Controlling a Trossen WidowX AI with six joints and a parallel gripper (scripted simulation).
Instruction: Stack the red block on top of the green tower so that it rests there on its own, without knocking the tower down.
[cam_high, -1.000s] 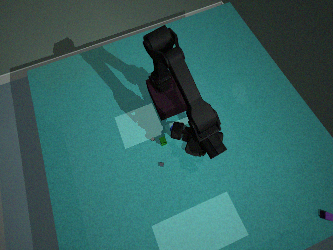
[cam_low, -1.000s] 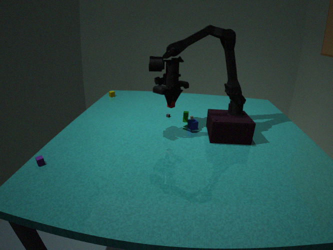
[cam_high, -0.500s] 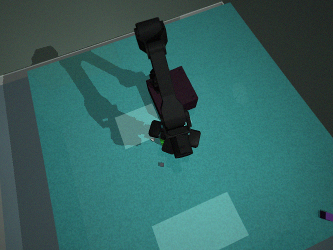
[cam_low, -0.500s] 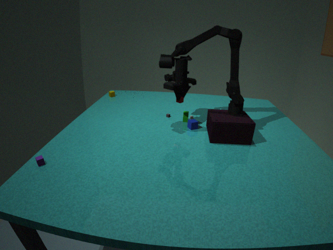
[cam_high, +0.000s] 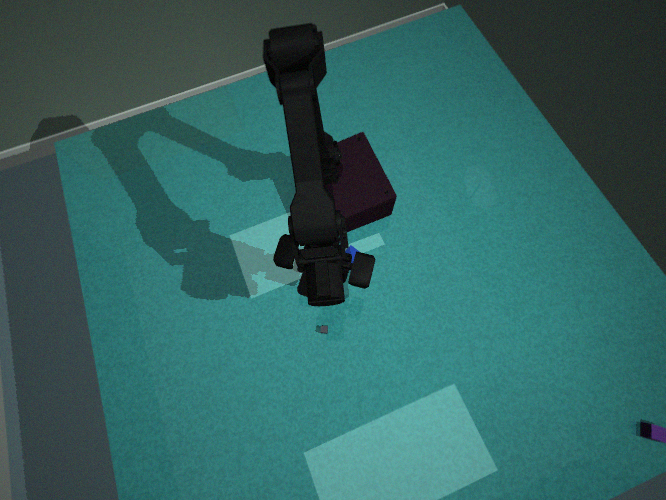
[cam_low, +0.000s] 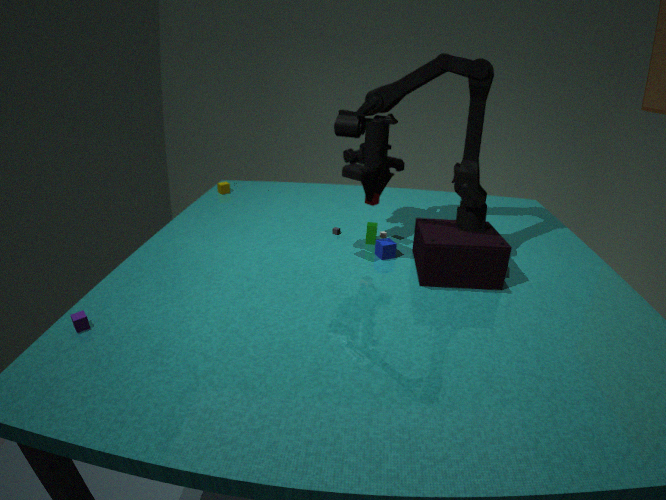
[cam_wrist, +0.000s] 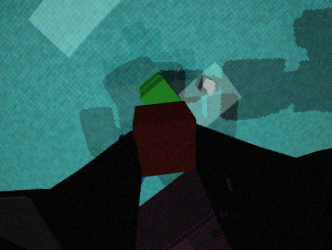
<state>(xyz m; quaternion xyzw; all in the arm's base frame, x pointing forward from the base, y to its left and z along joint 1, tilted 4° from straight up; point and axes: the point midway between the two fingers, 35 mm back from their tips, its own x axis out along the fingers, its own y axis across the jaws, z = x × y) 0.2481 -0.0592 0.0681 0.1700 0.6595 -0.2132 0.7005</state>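
My gripper tip is now 110 mm above the small white cube, 50 mm to the left of it and 30 mm past it. The rest, counted from my gripper tip: small grey cube (110 mm below, 100 mm ahead, 40 mm to the right); then red block (right at my gripper tip); then blue block (100 mm below, 70 mm to the left, 50 mm behind).
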